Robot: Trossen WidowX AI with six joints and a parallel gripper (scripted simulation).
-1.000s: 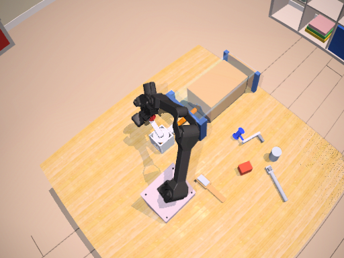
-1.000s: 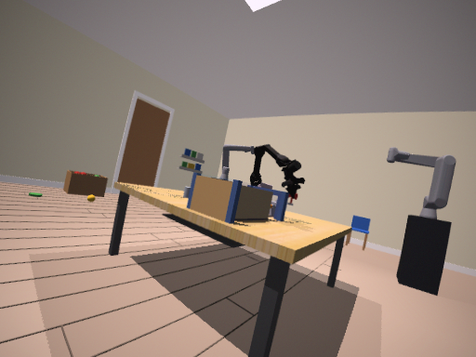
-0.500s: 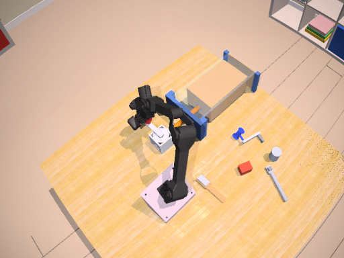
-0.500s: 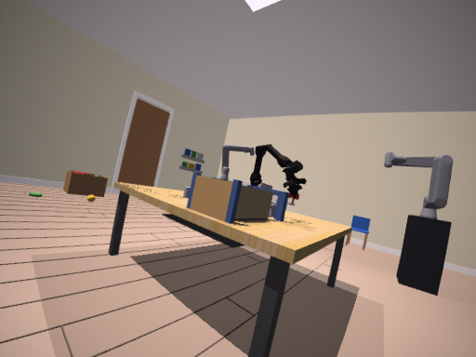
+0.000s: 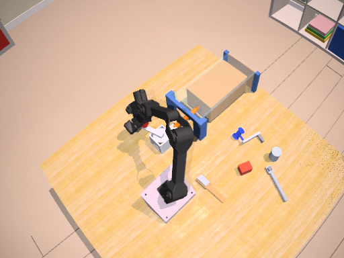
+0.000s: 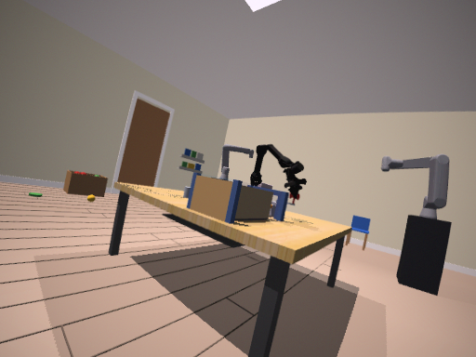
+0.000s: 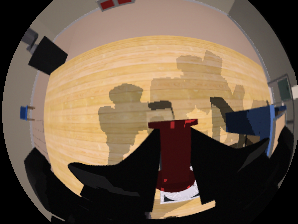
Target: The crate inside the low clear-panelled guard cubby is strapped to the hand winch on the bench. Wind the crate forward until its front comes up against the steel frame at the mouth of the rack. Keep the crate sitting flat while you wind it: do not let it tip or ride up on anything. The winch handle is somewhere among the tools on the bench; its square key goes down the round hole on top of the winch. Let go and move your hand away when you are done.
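The crank handle is 50 mm to the right of my gripper tip, 30 mm below it and 10 mm ahead of it. From my gripper tip the other things lie so: blue steel frame: 190 mm ahead, 110 mm to the right, 30 mm below; then winch: 120 mm to the right, 100 mm below, 20 mm ahead; then red knob: 20 mm to the right.
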